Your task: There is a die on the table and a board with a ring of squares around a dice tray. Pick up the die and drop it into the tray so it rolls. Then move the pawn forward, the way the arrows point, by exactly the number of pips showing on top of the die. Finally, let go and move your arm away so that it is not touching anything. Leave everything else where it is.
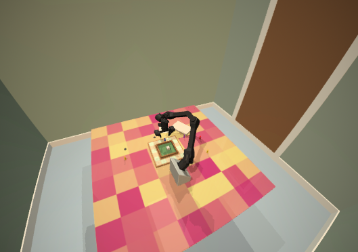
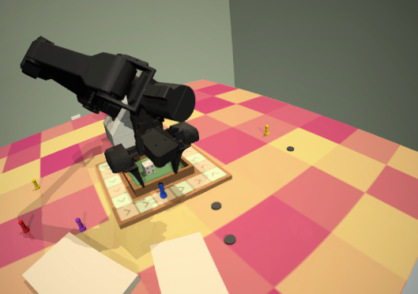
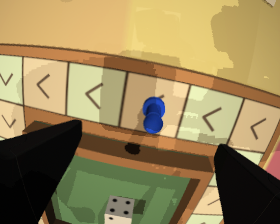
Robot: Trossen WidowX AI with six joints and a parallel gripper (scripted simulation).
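The blue pawn is 3 cm below my gripper tip. The rest, counted from my gripper tip: white die 11 cm behind, 3 cm below; green dice tray 11 cm behind, 1 cm to the left, 5 cm below; purple pawn 20 cm to the right, 4 cm below.
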